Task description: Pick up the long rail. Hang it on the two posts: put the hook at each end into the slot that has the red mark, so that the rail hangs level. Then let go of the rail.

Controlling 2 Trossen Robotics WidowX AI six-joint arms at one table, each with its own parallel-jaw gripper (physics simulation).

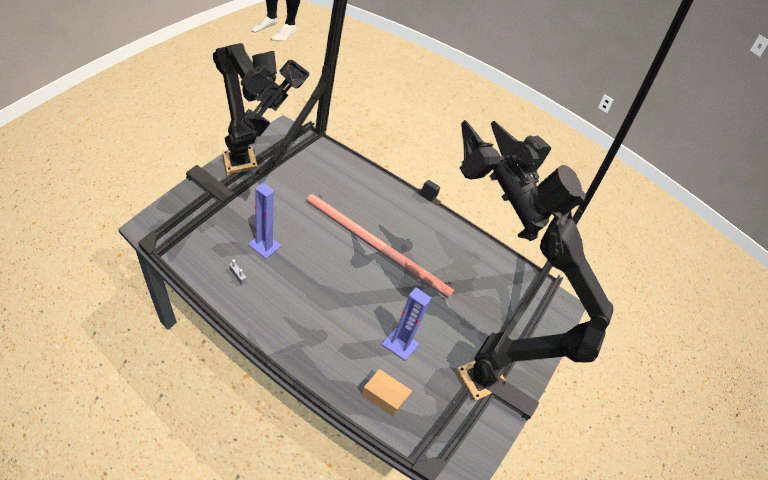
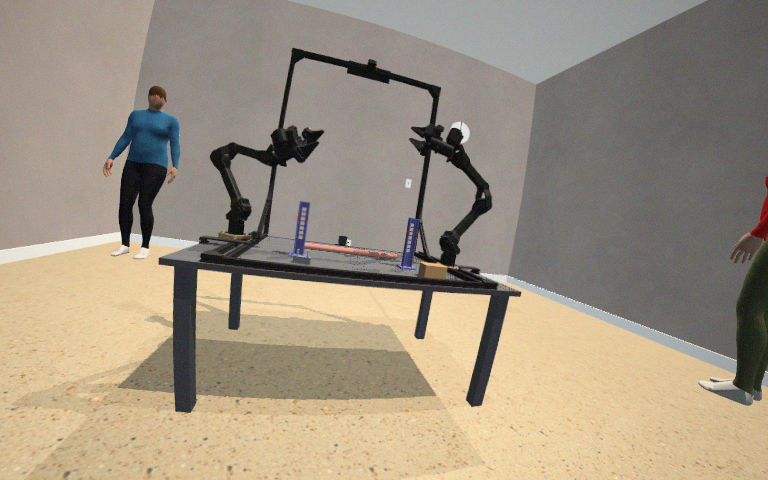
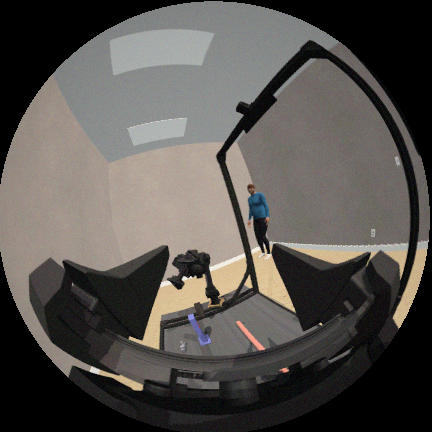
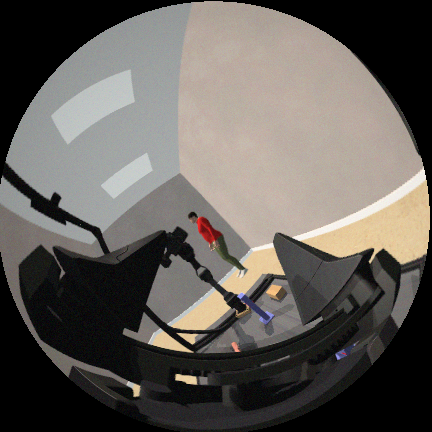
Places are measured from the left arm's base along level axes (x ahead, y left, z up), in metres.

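Pixels of known places: left gripper, between the fingertips: (image 1: 478,121) (image 2: 410,133) (image 3: 221,250); right gripper, between the fingertips: (image 1: 280,103) (image 2: 321,136) (image 3: 171,270) (image 4: 221,237); left arm's base, origin of its link: (image 1: 483,376) (image 2: 447,265) (image 4: 241,308); right arm's base, origin of its link: (image 1: 239,158) (image 2: 235,233) (image 3: 215,301).
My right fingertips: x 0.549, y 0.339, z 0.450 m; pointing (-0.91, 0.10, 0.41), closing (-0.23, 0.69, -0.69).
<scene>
For each thing: its middle in the pictures, then the offset to it from my right fingertips. "pt": a spot on its surface instead.
- long salmon-pink rail, middle of its body: (image 1: 378,241) (image 4: 252,374) (image 2: 348,249) (image 3: 261,347) dx -0.075, dy -0.277, dz -0.458 m
- left-hand post, middle of its body: (image 1: 264,219) (image 2: 301,229) (image 3: 197,329) dx +0.014, dy +0.022, dz -0.367 m
- right-hand post, middle of its body: (image 1: 409,322) (image 2: 410,243) (image 4: 254,307) dx -0.378, dy -0.197, dz -0.367 m
- orange block, middle of its body: (image 1: 386,393) (image 2: 432,270) (image 4: 275,291) dx -0.496, dy -0.099, dz -0.449 m
- small grey piece with pegs, middle of its body: (image 1: 237,270) (image 2: 302,256) dx -0.062, dy +0.120, dz -0.451 m
- black box, a spot on its surface: (image 1: 430,190) (image 2: 344,238) pt dx +0.042, dy -0.500, dz -0.433 m
The long salmon-pink rail (image 1: 380,245) (image 2: 351,250) (image 3: 250,336) (image 4: 236,346) lies on the table behind two upright blue posts; its hooks are too small to make out. The left-hand post (image 1: 264,217) (image 2: 303,226) (image 3: 200,330) and the right-hand post (image 1: 411,319) (image 2: 410,243) (image 4: 256,307) carry red marks partway up. My left gripper (image 1: 479,122) (image 2: 411,135) (image 3: 221,250) is open and empty, high above the table at the right. My right gripper (image 2: 321,137) (image 4: 221,237) is open and empty, high above the left side.
An orange block (image 1: 386,391) (image 2: 432,270) (image 4: 275,292) lies in front of the right-hand post. A small grey piece with pegs (image 1: 237,270) lies in front of the left-hand post. A black box (image 1: 430,190) (image 2: 342,240) sits at the back edge. A black frame (image 2: 287,90) rises behind the table.
</scene>
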